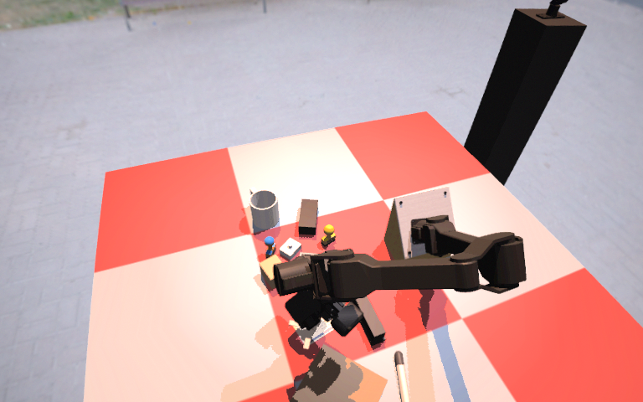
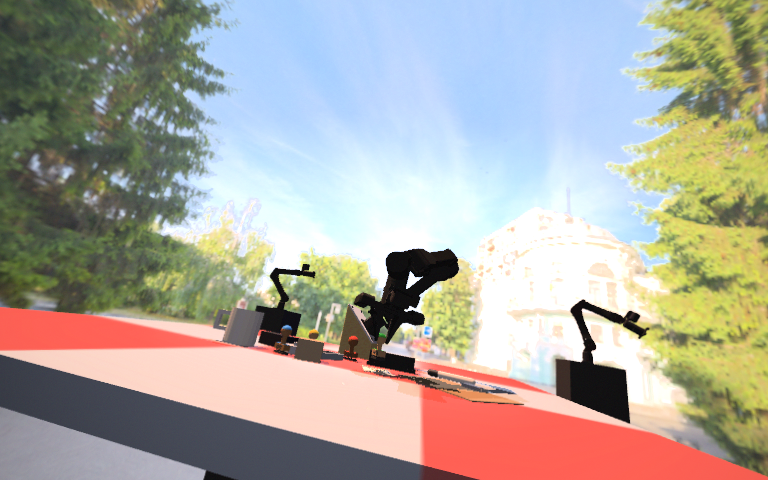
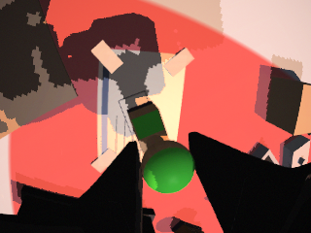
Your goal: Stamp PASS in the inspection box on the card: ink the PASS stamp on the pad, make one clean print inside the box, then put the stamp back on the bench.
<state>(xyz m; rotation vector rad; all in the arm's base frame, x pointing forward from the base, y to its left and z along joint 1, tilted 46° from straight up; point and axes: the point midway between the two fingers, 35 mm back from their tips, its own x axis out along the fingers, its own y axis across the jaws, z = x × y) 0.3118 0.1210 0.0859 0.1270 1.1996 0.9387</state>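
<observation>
Now: gripper tip 7 cm above the card. Also, from my gripper tip: red-knobbed stamp: 12 cm to the right, 12 cm behind, 5 cm below; then green-knobbed PASS stamp: 2 cm below, 1 cm behind; then dark bar: 12 cm behind, 5 cm below, 1 cm to the left.
</observation>
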